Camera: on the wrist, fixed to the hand. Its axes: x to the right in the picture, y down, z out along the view.
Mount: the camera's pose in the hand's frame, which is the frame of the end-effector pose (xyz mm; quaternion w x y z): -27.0 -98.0 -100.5 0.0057 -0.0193 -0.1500 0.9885
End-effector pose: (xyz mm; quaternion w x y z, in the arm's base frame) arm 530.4 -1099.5 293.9 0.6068 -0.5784 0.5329 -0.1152
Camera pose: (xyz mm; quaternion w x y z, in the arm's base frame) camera 487.8 -1167.1 412.4 0.1861 0.4945 0.4860 0.6962
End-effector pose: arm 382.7 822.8 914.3 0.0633 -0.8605 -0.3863 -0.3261
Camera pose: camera 248.8 837.7 962.1 0.2481 -0.4369 0.8452 0.1823
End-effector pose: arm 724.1 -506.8 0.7 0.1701 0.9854 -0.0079 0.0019
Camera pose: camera 698.6 -380.4 62.4 0.0169 -0.0052 -0.9996 0.0202
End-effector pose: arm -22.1 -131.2 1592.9 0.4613 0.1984 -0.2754 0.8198
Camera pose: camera 69.0 -43.5 1526.2 0.8452 0.1570 0.2827 -0.4256
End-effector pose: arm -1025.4 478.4 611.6 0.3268 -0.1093 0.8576 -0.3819
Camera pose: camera -1075.6 481.8 745.4 0.5059 0.7835 0.0713 0.3538
